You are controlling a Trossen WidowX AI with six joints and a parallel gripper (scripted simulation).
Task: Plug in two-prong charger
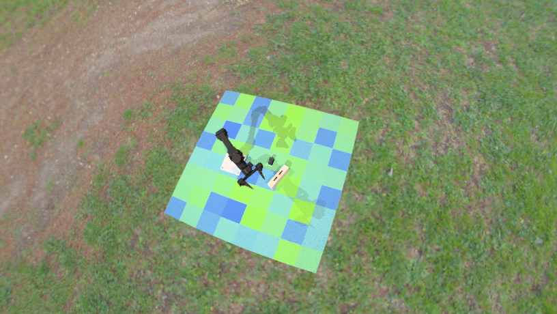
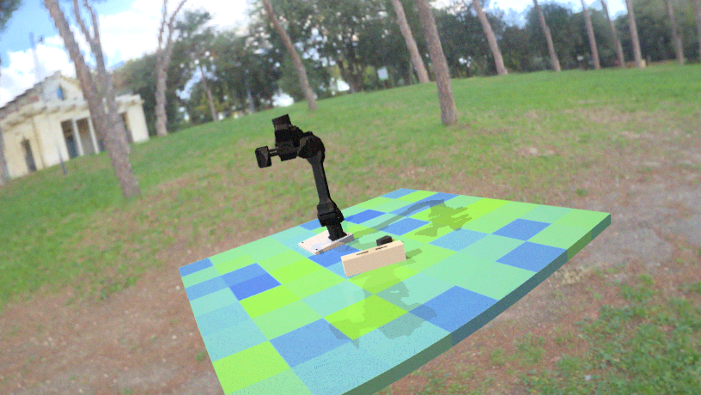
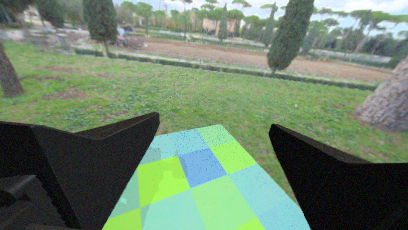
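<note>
Right now my gripper tip is 140 mm past the two-prong charger, 310 mm to the right of it and 390 mm above it.
</note>
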